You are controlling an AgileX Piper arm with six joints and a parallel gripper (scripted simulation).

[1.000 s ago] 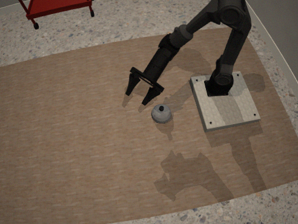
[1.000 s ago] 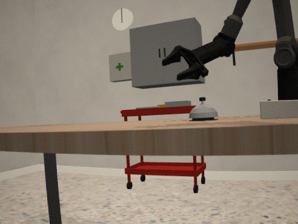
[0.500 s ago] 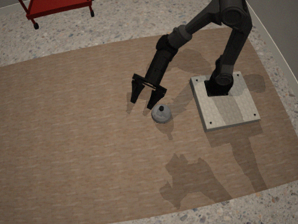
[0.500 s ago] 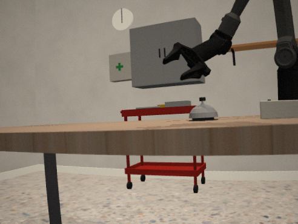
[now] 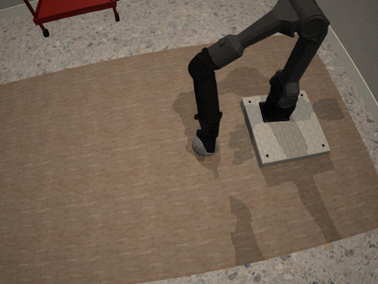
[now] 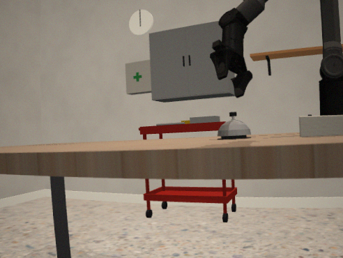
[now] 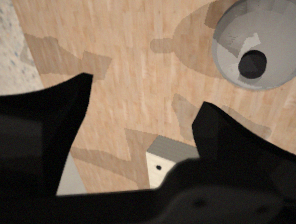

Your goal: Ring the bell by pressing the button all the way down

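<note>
Right now my hand is 70 mm above the button, 50 mm to the left of it and 10 mm short of it. Also, from my hand: bell: 90 mm below, 50 mm to the right, 10 mm ahead.
</note>
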